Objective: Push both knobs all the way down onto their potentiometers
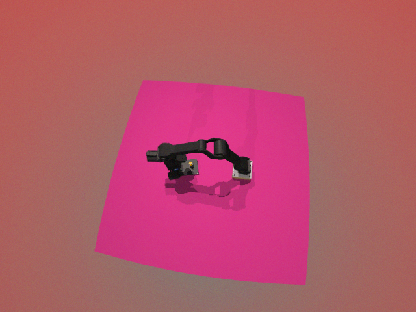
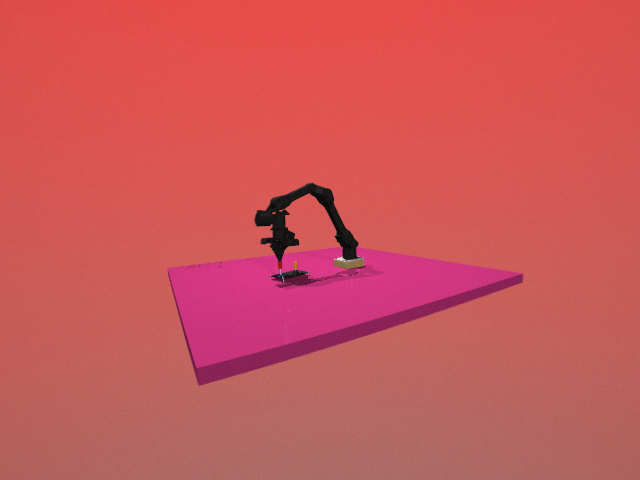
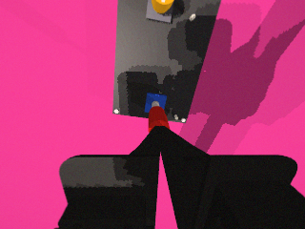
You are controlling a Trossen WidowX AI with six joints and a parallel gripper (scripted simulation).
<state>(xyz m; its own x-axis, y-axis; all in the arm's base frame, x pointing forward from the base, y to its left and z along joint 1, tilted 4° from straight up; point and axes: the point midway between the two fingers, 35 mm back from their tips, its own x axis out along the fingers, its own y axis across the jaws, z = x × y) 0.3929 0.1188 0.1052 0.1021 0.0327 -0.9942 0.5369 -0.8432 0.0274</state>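
The red knob is 2 cm below my gripper tip. Round my gripper tip: orange knob: 8 cm behind, 5 cm to the right, 3 cm below.
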